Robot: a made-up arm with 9 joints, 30 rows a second.
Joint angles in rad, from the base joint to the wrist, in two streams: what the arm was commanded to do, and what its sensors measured. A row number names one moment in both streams.
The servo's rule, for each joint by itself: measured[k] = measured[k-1] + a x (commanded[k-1-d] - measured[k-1]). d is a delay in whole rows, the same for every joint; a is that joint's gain. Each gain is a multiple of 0.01, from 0.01 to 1. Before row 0 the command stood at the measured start. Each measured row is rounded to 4 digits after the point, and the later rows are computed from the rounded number. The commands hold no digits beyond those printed.
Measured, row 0:
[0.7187, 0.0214, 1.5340, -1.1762, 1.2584, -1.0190, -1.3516, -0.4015, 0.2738]
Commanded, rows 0 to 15:
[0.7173, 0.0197, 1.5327, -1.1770, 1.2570, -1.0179, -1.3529, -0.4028, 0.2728]
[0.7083, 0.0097, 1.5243, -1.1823, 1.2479, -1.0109, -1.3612, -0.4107, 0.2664]
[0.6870, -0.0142, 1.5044, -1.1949, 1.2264, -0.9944, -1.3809, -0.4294, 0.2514]
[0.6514, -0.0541, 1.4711, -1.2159, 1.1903, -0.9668, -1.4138, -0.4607, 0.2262]
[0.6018, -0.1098, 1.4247, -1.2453, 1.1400, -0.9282, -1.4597, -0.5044, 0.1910]
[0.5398, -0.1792, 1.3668, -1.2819, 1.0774, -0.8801, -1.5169, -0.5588, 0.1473]
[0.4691, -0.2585, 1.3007, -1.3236, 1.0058, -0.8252, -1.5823, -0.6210, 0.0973]
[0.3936, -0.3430, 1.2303, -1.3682, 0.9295, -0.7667, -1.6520, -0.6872, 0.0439]
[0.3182, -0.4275, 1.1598, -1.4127, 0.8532, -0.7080, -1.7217, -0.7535, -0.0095]
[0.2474, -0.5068, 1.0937, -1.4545, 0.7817, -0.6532, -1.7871, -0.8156, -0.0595]
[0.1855, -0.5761, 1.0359, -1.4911, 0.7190, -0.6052, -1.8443, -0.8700, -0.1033]
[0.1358, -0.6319, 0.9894, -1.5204, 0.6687, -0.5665, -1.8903, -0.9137, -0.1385]
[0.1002, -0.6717, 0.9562, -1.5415, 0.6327, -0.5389, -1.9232, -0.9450, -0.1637]
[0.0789, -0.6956, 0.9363, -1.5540, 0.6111, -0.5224, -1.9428, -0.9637, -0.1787]
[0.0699, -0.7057, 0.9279, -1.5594, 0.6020, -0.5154, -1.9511, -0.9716, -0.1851]
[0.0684, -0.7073, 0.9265, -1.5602, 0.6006, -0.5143, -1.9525, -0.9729, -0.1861]
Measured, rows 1 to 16:
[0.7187, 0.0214, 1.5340, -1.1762, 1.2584, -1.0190, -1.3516, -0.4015, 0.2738]
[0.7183, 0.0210, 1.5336, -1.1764, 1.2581, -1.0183, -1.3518, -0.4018, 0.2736]
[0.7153, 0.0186, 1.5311, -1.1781, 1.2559, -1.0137, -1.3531, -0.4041, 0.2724]
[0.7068, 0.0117, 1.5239, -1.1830, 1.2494, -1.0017, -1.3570, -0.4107, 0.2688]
[0.6902, -0.0021, 1.5096, -1.1925, 1.2364, -0.9801, -1.3650, -0.4237, 0.2616]
[0.6637, -0.0247, 1.4867, -1.2078, 1.2152, -0.9479, -1.3783, -0.4447, 0.2496]
[0.6265, -0.0571, 1.4543, -1.2293, 1.1849, -0.9059, -1.3977, -0.4744, 0.2322]
[0.5793, -0.0994, 1.4128, -1.2566, 1.1455, -0.8559, -1.4235, -0.5125, 0.2093]
[0.5236, -0.1506, 1.3635, -1.2890, 1.0980, -0.8006, -1.4555, -0.5579, 0.1812]
[0.4620, -0.2087, 1.3085, -1.3249, 1.0441, -0.7432, -1.4928, -0.6088, 0.1488]
[0.3976, -0.2713, 1.2505, -1.3625, 0.9864, -0.6874, -1.5340, -0.6626, 0.1134]
[0.3340, -0.3353, 1.1926, -1.3998, 0.9276, -0.6364, -1.5774, -0.7165, 0.0766]
[0.2745, -0.3976, 1.1377, -1.4348, 0.8706, -0.5931, -1.6212, -0.7678, 0.0400]
[0.2222, -0.4552, 1.0887, -1.4657, 0.8183, -0.5595, -1.6635, -0.8139, 0.0054]
[0.1792, -0.5057, 1.0476, -1.4913, 0.7727, -0.5365, -1.7026, -0.8528, -0.0259]
[0.1464, -0.5477, 1.0153, -1.5110, 0.7351, -0.5234, -1.7374, -0.8837, -0.0530]
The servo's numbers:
d 1
a 0.30 0.21 0.27 0.29 0.22 0.62 0.14 0.26 0.17

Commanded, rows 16 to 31:
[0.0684, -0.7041, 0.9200, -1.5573, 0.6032, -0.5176, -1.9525, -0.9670, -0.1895]
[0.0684, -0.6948, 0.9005, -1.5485, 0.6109, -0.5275, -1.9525, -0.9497, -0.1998]
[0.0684, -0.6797, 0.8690, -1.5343, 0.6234, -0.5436, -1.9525, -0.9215, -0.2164]
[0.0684, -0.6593, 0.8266, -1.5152, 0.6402, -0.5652, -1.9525, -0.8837, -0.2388]
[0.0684, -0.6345, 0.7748, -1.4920, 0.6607, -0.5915, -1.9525, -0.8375, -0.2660]
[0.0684, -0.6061, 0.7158, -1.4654, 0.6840, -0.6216, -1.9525, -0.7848, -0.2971]
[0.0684, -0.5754, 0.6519, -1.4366, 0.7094, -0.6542, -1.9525, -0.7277, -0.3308]
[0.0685, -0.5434, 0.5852, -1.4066, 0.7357, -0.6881, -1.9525, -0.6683, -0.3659]
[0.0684, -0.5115, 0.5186, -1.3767, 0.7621, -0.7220, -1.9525, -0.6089, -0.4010]
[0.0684, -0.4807, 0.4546, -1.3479, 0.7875, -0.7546, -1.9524, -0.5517, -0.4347]
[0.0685, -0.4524, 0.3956, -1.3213, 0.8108, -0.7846, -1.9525, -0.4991, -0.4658]
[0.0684, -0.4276, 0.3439, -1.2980, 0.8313, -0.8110, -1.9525, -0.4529, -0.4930]
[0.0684, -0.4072, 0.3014, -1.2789, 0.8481, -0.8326, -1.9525, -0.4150, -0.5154]
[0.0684, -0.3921, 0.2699, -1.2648, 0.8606, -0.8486, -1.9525, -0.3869, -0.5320]
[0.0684, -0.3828, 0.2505, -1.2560, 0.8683, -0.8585, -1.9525, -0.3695, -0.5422]
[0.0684, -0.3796, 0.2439, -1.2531, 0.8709, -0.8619, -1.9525, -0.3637, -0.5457]
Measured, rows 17 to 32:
[0.1230, -0.5812, 0.9913, -1.5253, 0.7055, -0.5178, -1.7675, -0.9069, -0.0756]
[0.1066, -0.6070, 0.9720, -1.5346, 0.6830, -0.5177, -1.7934, -0.9225, -0.0950]
[0.0951, -0.6254, 0.9527, -1.5386, 0.6671, -0.5238, -1.8157, -0.9296, -0.1128]
[0.0871, -0.6368, 0.9301, -1.5374, 0.6575, -0.5361, -1.8349, -0.9275, -0.1304]
[0.0815, -0.6415, 0.9022, -1.5310, 0.6537, -0.5541, -1.8514, -0.9161, -0.1488]
[0.0776, -0.6400, 0.8678, -1.5197, 0.6552, -0.5773, -1.8656, -0.8957, -0.1687]
[0.0748, -0.6329, 0.8268, -1.5040, 0.6615, -0.6048, -1.8778, -0.8669, -0.1905]
[0.0729, -0.6208, 0.7796, -1.4845, 0.6720, -0.6354, -1.8883, -0.8307, -0.2144]
[0.0716, -0.6045, 0.7271, -1.4619, 0.6860, -0.6681, -1.8973, -0.7885, -0.2402]
[0.0706, -0.5850, 0.6708, -1.4372, 0.7027, -0.7015, -1.9050, -0.7418, -0.2675]
[0.0699, -0.5631, 0.6124, -1.4113, 0.7214, -0.7344, -1.9116, -0.6924, -0.2959]
[0.0695, -0.5399, 0.5539, -1.3852, 0.7411, -0.7655, -1.9173, -0.6421, -0.3248]
[0.0692, -0.5163, 0.4972, -1.3599, 0.7609, -0.7937, -1.9222, -0.5929, -0.3534]
[0.0690, -0.4934, 0.4443, -1.3364, 0.7801, -0.8178, -1.9264, -0.5466, -0.3809]
[0.0688, -0.4721, 0.3972, -1.3156, 0.7978, -0.8369, -1.9301, -0.5051, -0.4066]
[0.0687, -0.4533, 0.3576, -1.2983, 0.8133, -0.8503, -1.9332, -0.4698, -0.4297]

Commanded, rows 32 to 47:
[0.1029, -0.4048, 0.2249, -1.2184, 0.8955, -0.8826, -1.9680, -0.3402, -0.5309]
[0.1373, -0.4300, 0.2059, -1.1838, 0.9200, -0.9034, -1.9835, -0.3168, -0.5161]
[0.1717, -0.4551, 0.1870, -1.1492, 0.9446, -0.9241, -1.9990, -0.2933, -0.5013]
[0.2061, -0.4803, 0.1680, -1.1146, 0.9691, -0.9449, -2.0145, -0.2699, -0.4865]
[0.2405, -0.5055, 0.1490, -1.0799, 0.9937, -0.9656, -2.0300, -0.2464, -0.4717]
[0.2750, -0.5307, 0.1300, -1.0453, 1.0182, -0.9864, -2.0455, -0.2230, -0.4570]
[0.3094, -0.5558, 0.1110, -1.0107, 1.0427, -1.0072, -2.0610, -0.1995, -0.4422]
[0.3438, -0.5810, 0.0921, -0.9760, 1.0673, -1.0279, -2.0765, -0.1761, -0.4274]
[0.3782, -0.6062, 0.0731, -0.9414, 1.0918, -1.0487, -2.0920, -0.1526, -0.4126]
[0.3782, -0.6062, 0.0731, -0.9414, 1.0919, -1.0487, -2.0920, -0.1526, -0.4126]
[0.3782, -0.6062, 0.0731, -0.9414, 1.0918, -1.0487, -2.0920, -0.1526, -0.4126]
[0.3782, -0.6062, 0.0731, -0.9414, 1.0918, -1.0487, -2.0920, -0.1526, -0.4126]
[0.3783, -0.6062, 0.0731, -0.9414, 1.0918, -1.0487, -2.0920, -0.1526, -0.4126]
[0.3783, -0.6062, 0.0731, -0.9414, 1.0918, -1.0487, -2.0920, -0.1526, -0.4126]
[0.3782, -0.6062, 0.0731, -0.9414, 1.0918, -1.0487, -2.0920, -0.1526, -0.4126]
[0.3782, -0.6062, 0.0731, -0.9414, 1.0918, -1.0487, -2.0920, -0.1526, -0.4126]
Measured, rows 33 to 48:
[0.0686, -0.4378, 0.3269, -1.2852, 0.8260, -0.8575, -1.9359, -0.4422, -0.4494]
[0.0789, -0.4309, 0.2994, -1.2658, 0.8413, -0.8731, -1.9404, -0.4157, -0.4633]
[0.0964, -0.4307, 0.2742, -1.2420, 0.8586, -0.8919, -1.9464, -0.3900, -0.4723]
[0.1190, -0.4358, 0.2507, -1.2151, 0.8775, -0.9119, -1.9538, -0.3649, -0.4772]
[0.1451, -0.4451, 0.2284, -1.1860, 0.8977, -0.9324, -1.9623, -0.3402, -0.4788]
[0.1737, -0.4578, 0.2070, -1.1552, 0.9188, -0.9530, -1.9718, -0.3158, -0.4776]
[0.2041, -0.4731, 0.1862, -1.1233, 0.9407, -0.9737, -1.9821, -0.2917, -0.4741]
[0.2357, -0.4905, 0.1659, -1.0906, 0.9631, -0.9945, -1.9931, -0.2677, -0.4687]
[0.2681, -0.5095, 0.1460, -1.0574, 0.9860, -1.0152, -2.0048, -0.2439, -0.4617]
[0.3011, -0.5298, 0.1263, -1.0238, 1.0093, -1.0360, -2.0170, -0.2202, -0.4534]
[0.3242, -0.5458, 0.1119, -0.9999, 1.0275, -1.0439, -2.0275, -0.2026, -0.4465]
[0.3404, -0.5585, 0.1014, -0.9829, 1.0416, -1.0469, -2.0365, -0.1896, -0.4407]
[0.3517, -0.5685, 0.0938, -0.9709, 1.0526, -1.0480, -2.0443, -0.1800, -0.4359]
[0.3597, -0.5764, 0.0882, -0.9623, 1.0612, -1.0484, -2.0510, -0.1729, -0.4319]
[0.3653, -0.5827, 0.0841, -0.9562, 1.0679, -1.0486, -2.0567, -0.1676, -0.4286]
[0.3692, -0.5876, 0.0811, -0.9519, 1.0732, -1.0487, -2.0616, -0.1637, -0.4259]

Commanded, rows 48 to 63:
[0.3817, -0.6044, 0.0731, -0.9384, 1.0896, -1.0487, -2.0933, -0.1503, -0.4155]
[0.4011, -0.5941, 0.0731, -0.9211, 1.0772, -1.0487, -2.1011, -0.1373, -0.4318]
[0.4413, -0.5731, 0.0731, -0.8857, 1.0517, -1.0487, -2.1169, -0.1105, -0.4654]
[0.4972, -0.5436, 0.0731, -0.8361, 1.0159, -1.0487, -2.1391, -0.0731, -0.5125]
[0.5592, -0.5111, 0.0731, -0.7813, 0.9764, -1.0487, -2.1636, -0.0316, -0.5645]
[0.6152, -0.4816, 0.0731, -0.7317, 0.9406, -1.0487, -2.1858, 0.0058, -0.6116]
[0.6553, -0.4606, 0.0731, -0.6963, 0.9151, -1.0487, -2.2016, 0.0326, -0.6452]
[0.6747, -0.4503, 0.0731, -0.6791, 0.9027, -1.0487, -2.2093, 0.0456, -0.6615]
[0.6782, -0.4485, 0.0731, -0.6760, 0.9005, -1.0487, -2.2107, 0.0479, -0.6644]
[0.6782, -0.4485, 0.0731, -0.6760, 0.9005, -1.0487, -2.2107, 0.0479, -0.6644]
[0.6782, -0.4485, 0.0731, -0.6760, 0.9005, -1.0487, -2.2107, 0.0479, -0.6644]
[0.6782, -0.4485, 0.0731, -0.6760, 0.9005, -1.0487, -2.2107, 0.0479, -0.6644]
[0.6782, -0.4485, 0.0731, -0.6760, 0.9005, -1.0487, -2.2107, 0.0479, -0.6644]
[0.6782, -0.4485, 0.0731, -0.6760, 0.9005, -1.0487, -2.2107, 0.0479, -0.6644]
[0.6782, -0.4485, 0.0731, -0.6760, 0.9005, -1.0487, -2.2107, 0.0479, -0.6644]
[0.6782, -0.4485, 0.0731, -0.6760, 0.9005, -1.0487, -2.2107, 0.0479, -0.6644]
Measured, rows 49 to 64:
[0.3719, -0.5915, 0.0789, -0.9489, 1.0773, -1.0487, -2.0659, -0.1608, -0.4236]
[0.3748, -0.5942, 0.0773, -0.9459, 1.0800, -1.0487, -2.0697, -0.1581, -0.4222]
[0.3827, -0.5942, 0.0762, -0.9387, 1.0794, -1.0487, -2.0741, -0.1527, -0.4238]
[0.4003, -0.5898, 0.0754, -0.9233, 1.0733, -1.0487, -2.0801, -0.1417, -0.4309]
[0.4294, -0.5801, 0.0748, -0.8980, 1.0607, -1.0487, -2.0884, -0.1239, -0.4448]
[0.4683, -0.5656, 0.0743, -0.8642, 1.0422, -1.0487, -2.0989, -0.0999, -0.4651]
[0.5124, -0.5480, 0.0740, -0.8258, 1.0198, -1.0487, -2.1111, -0.0724, -0.4900]
[0.5553, -0.5296, 0.0738, -0.7882, 0.9968, -1.0487, -2.1238, -0.0451, -0.5164]
[0.5911, -0.5129, 0.0736, -0.7566, 0.9761, -1.0487, -2.1358, -0.0215, -0.5411]
[0.6172, -0.4994, 0.0735, -0.7332, 0.9595, -1.0487, -2.1463, -0.0035, -0.5621]
[0.6355, -0.4887, 0.0734, -0.7166, 0.9465, -1.0487, -2.1553, 0.0099, -0.5795]
[0.6483, -0.4803, 0.0733, -0.7048, 0.9364, -1.0487, -2.1631, 0.0198, -0.5939]
[0.6573, -0.4736, 0.0732, -0.6964, 0.9285, -1.0487, -2.1698, 0.0271, -0.6059]
[0.6636, -0.4683, 0.0732, -0.6905, 0.9223, -1.0487, -2.1755, 0.0325, -0.6158]
[0.6680, -0.4641, 0.0732, -0.6863, 0.9175, -1.0487, -2.1804, 0.0365, -0.6241]
[0.6711, -0.4608, 0.0732, -0.6833, 0.9138, -1.0487, -2.1846, 0.0395, -0.6310]

